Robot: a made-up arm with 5 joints. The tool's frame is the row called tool.
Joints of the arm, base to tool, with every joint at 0 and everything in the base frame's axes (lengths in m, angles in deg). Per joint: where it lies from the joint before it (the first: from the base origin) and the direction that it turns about. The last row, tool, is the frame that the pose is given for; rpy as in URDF.
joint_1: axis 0 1 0 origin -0.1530 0.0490 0.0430
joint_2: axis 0 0 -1 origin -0.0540 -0.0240 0.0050
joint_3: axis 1 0 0 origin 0.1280 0.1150 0.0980
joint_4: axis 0 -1 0 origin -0.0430 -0.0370 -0.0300
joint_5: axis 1 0 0 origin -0.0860 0.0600 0.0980
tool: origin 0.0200 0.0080 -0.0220 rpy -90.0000 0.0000 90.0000
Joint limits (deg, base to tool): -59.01..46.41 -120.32..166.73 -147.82..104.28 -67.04..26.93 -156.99..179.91
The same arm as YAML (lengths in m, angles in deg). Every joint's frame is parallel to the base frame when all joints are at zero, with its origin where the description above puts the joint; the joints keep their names.
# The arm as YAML. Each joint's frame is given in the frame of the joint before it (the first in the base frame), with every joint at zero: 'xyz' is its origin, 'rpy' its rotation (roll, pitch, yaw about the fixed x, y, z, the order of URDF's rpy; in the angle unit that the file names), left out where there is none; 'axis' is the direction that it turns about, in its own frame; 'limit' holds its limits. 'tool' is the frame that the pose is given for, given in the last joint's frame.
units:
  length: m
  angle: deg
joints:
  - name: joint_1
    type: revolute
    origin:
      xyz: [-0.153, 0.049, 0.043]
    axis: [0.0, 1.0, 0.0]
    limit:
      lower: -59.01
      upper: 46.41
  - name: joint_2
    type: revolute
    origin:
      xyz: [-0.054, -0.024, 0.005]
    axis: [0.0, 0.0, -1.0]
    limit:
      lower: -120.32
      upper: 166.73
  - name: joint_3
    type: revolute
    origin:
      xyz: [0.128, 0.115, 0.098]
    axis: [1.0, 0.0, 0.0]
    limit:
      lower: -147.82
      upper: 104.28
  - name: joint_4
    type: revolute
    origin:
      xyz: [-0.043, -0.037, -0.03]
    axis: [0.0, -1.0, 0.0]
    limit:
      lower: -67.04
      upper: 26.93
  - name: joint_5
    type: revolute
    origin:
      xyz: [-0.086, 0.06, 0.098]
    axis: [1.0, 0.0, 0.0]
    limit:
      lower: -156.99
      upper: 179.91
tool:
  origin:
    xyz: [0.02, 0.008, -0.022]
    rpy: [-90.0, 0.0, 90.0]

